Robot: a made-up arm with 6 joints.
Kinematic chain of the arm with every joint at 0, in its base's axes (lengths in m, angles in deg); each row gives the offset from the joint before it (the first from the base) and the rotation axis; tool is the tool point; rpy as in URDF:
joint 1: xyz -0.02 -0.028 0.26 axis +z
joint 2: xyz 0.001 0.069 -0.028 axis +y
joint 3: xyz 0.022 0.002 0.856 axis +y
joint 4: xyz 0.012 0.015 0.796 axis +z
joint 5: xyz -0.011 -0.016 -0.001 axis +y
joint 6: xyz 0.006 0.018 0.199 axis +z
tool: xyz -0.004 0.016 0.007 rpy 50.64 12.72 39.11
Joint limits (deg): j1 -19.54..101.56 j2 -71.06..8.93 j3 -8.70..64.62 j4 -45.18..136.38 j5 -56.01..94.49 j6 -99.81..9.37
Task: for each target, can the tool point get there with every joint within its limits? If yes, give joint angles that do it. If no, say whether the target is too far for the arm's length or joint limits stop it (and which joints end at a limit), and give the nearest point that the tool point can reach.
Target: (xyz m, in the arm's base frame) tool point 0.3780 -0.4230 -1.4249
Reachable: no: joint limits stop it (at a limit: joint 1, joint 2, joint 3, joint 4, joint 5) | nearest point 0.0913 -1.6138 0.5306 | short by 2.307 m
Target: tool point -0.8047 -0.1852 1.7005
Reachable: yes | joints 17.45 -56.25 44.36 -11.60 27.37 -25.18
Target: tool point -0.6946 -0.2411 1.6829
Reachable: yes | joints 37.94 -52.07 52.96 94.46 52.97 -46.60
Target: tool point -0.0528 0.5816 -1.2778
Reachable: no: joint limits stop it (at a limit: joint 1, joint 2, joint 3, joint 4, joint 5) | nearest point -1.4303 0.6974 0.5333 | short by 2.278 m
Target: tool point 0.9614 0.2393 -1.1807
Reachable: no: joint limits stop it (at a limit: joint 2, joint 3, joint 5) | nearest point 0.8900 0.2198 1.0922 | short by 2.274 m
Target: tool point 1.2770 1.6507 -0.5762
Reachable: no: too far | nearest point 0.6122 0.7902 1.1238 | short by 2.018 m
